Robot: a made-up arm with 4 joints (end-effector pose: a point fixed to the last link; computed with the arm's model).
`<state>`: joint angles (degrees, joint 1 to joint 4).
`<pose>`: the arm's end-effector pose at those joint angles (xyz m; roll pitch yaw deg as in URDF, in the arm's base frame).
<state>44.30 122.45 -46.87 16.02</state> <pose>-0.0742 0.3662 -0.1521 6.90 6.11 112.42</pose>
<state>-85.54 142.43 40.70 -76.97</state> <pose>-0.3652 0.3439 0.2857 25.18 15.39 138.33</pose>
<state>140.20 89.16 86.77 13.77</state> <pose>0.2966 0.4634 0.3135 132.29 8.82 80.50</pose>
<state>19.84 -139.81 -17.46 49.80</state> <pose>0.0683 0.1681 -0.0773 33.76 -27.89 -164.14</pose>
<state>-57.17 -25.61 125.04 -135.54</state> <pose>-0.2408 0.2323 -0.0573 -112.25 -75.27 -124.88</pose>
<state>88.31 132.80 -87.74 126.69</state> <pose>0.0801 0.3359 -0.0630 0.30 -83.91 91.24</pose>
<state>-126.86 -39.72 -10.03 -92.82</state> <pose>-0.3059 0.4306 0.1196 -134.14 -32.09 168.75</pose>
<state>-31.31 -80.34 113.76 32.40</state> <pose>-0.2179 0.2646 -0.1672 -138.03 30.62 -60.64</pose>
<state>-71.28 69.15 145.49 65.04</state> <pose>-0.2545 0.4028 -0.0376 -66.00 -4.16 144.64</pose>
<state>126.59 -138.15 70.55 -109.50</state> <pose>0.3656 0.2648 0.2273 131.98 5.13 62.67</pose>
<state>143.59 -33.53 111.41 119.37</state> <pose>0.2138 0.2934 0.3516 139.03 -16.22 80.58</pose>
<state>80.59 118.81 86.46 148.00</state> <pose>0.3409 0.4131 -0.0359 -12.52 2.79 -92.37</pose>
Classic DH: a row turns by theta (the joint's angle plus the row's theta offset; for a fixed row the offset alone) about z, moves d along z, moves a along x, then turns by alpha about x. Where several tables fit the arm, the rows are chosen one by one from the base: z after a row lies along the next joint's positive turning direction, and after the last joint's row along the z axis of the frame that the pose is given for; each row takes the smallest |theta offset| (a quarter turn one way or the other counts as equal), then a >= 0, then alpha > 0; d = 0 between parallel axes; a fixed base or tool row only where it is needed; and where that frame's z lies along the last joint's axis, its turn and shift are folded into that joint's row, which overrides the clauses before.
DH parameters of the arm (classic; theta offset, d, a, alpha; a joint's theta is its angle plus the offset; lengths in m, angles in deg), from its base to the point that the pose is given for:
base (fixed): 0 0.098 0 90
joint 1: 0 -0.359 -0.048 -90
joint 2: 90 -0.219 0.047 -90
joint 3: 90 -0.092 0.043 -90
joint 4: 90 -0.136 0.019 -90
tool (fixed): 0 0.028 0 0

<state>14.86 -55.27 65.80 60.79</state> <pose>0.1576 0.3478 -0.2205 -78.65 -35.80 3.71</pose>
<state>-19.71 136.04 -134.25 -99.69</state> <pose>-0.1492 0.4400 0.0716 53.50 -50.53 -100.46</pose>
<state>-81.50 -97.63 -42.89 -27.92</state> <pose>-0.1300 0.2163 -0.0220 -39.60 14.30 -108.65</pose>
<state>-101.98 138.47 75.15 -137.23</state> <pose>-0.3359 0.4174 0.2980 78.28 68.00 179.29</pose>
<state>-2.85 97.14 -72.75 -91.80</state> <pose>-0.2142 0.4591 0.0008 90.10 14.43 -171.10</pose>
